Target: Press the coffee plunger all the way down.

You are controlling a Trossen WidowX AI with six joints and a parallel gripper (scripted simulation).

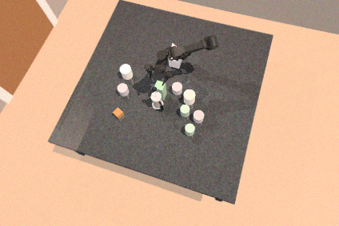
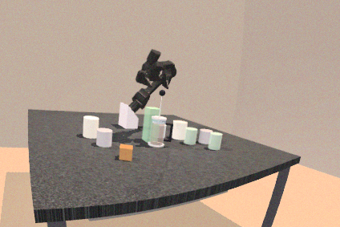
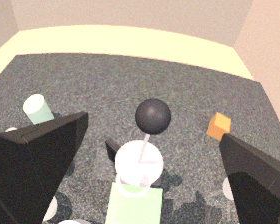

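The coffee press lies 4 cm ahead of my gripper tip, 1 cm to the left of it and 15 cm below it. From my gripper tip the other things lie so: tall pale green block (5 cm behind, 1 cm to the left, 19 cm below); orange cube (16 cm ahead, 25 cm to the right, 25 cm below).
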